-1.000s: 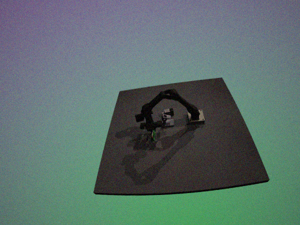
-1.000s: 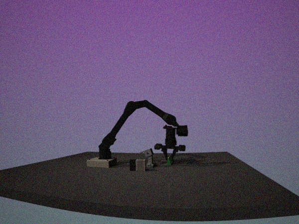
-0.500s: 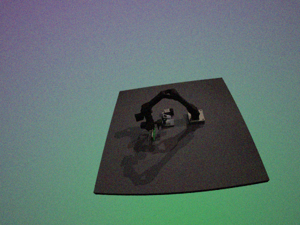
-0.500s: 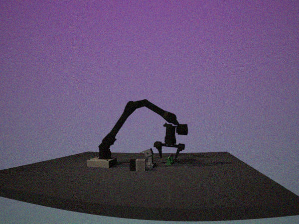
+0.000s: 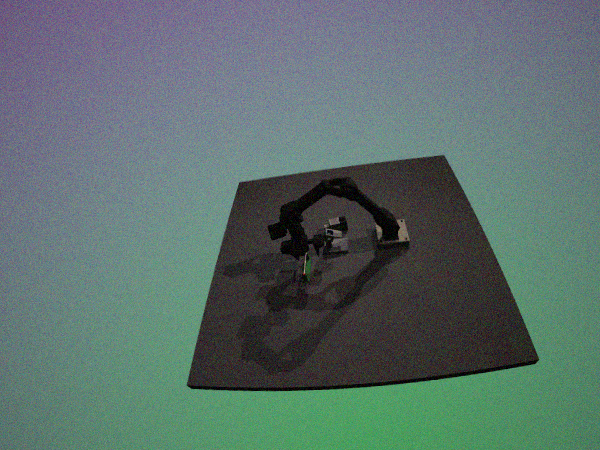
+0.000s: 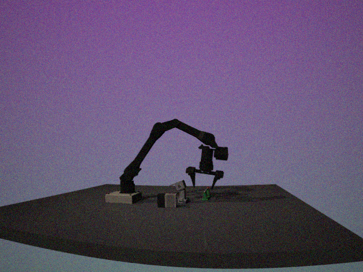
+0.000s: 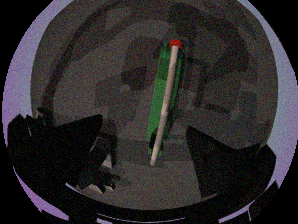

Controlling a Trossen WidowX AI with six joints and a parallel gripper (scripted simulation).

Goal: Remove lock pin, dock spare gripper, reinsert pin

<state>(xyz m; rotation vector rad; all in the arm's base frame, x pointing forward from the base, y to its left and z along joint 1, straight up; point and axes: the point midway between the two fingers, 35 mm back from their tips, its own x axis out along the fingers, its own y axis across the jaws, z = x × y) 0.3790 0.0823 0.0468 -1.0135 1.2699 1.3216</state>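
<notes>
The green cradle is 3 cm below my gripper tip, 2 cm to the left of it and 2 cm ahead of it. The rest, counted from my gripper tip: mount (11 cm behind, 9 cm to the right); spare gripper (21 cm to the right, 13 cm behind, 3 cm below).
</notes>
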